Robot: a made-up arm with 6 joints. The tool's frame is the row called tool.
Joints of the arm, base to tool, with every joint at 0 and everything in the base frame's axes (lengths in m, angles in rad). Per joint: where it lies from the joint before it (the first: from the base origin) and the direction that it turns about. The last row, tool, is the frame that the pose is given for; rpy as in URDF.
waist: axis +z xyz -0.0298 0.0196 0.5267
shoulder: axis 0 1 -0.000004 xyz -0.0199 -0.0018 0.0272
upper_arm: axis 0 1 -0.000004 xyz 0.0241 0.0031 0.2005
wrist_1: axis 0 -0.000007 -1 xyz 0.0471 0.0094 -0.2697
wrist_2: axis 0 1 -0.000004 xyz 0.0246 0.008 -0.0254
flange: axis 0 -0.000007 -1 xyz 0.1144 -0.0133 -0.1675
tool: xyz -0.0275 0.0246 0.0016 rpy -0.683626 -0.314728 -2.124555
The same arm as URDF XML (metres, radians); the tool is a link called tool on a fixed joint. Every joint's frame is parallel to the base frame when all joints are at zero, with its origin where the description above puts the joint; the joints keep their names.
<robot name="arm">
<link name="base"/>
<link name="link1"/>
<link name="link2"/>
<link name="link3"/>
<link name="link4"/>
<link name="link5"/>
<link name="link6"/>
<link name="tool"/>
<joint name="waist" type="continuous"><parent link="base"/><child link="link1"/><origin xyz="-0.0298 0.0196 0.5267" rpy="0 0 0"/><axis xyz="0 0 1"/></joint>
<joint name="shoulder" type="continuous"><parent link="link1"/><child link="link2"/><origin xyz="-0.0199 -0.0018 0.0272" rpy="0 0 0"/><axis xyz="0 1 0"/></joint>
<joint name="upper_arm" type="continuous"><parent link="link2"/><child link="link3"/><origin xyz="0.0241 0.0031 0.2005" rpy="0 0 0"/><axis xyz="0 1 0"/></joint>
<joint name="wrist_1" type="continuous"><parent link="link3"/><child link="link4"/><origin xyz="0.0471 0.0094 -0.2697" rpy="0 0 0"/><axis xyz="0 0 -1"/></joint>
<joint name="wrist_2" type="continuous"><parent link="link4"/><child link="link5"/><origin xyz="0.0246 0.008 -0.0254" rpy="0 0 0"/><axis xyz="0 1 0"/></joint>
<joint name="flange" type="continuous"><parent link="link5"/><child link="link6"/><origin xyz="0.1144 -0.0133 -0.1675" rpy="0 0 0"/><axis xyz="0 0 -1"/></joint>
<joint name="tool_joint" type="fixed"><parent link="link6"/><child link="tool"/><origin xyz="-0.0275 0.0246 0.0016" rpy="-0.6836 -0.3147 -2.1246"/></joint>
</robot>

